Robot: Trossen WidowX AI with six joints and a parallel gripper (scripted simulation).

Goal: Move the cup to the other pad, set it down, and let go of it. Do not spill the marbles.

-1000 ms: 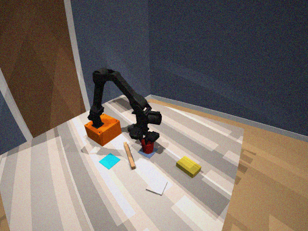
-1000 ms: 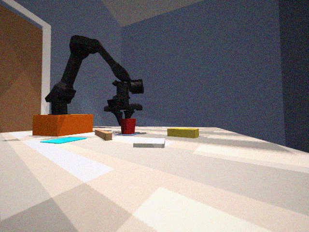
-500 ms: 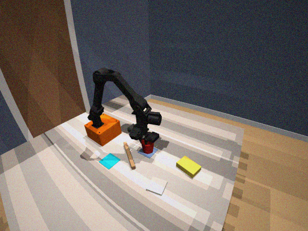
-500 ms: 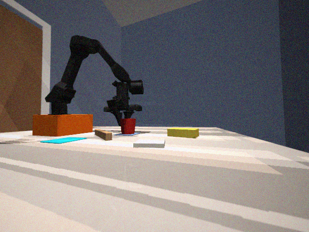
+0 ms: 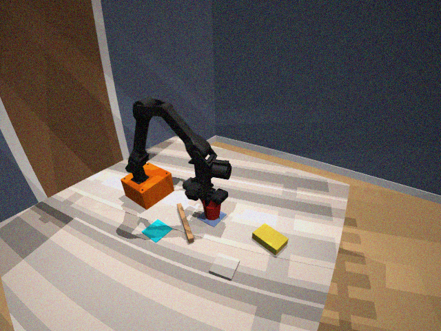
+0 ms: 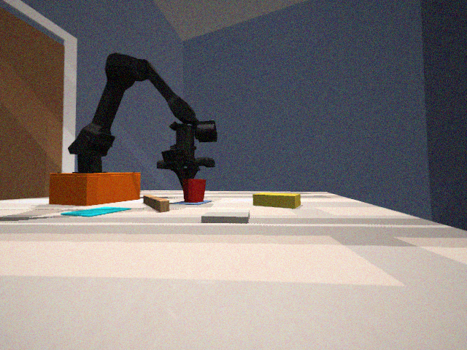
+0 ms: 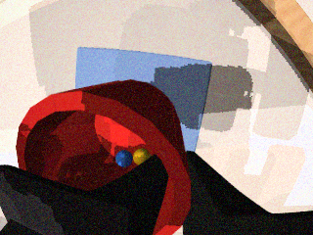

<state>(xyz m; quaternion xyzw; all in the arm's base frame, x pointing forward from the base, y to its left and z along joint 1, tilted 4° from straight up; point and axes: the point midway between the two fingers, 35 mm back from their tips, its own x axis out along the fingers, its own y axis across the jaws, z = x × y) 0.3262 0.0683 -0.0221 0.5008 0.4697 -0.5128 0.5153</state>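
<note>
My gripper tip is now 5 cm above the blue pad and 3 cm short of it. From my gripper tip the other things lie so: red cup 3 cm ahead; wooden stick 10 cm to the right, 4 cm below, 4 cm behind; cyan pad 19 cm to the right, 10 cm behind, 5 cm below.
</note>
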